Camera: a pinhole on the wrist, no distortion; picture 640 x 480 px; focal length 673.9 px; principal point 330.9 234.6 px. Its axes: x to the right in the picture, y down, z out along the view. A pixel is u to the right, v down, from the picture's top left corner.
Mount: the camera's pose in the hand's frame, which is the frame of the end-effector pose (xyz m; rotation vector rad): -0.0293 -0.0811 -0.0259 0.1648 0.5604 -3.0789
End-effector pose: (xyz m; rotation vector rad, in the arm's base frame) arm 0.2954 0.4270 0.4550 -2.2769 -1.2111 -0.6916
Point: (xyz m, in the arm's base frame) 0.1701 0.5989 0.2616
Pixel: 378.7 196.4
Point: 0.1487 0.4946 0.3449
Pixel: 597.6 289.6
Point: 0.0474 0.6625 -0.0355
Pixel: 576.4 205.6
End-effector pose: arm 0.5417 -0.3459 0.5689 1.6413 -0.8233 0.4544
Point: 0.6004 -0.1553 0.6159
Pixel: behind the camera
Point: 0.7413 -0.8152 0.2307
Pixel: 196.4 307.8
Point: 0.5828 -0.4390 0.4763
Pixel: 154.4 14.6
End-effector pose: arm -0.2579 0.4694 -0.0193 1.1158 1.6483 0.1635
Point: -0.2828 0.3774 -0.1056
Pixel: 92.4 288.4
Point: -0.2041 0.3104 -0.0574
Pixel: outside the picture
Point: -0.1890 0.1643 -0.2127
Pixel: 382.9 339.0
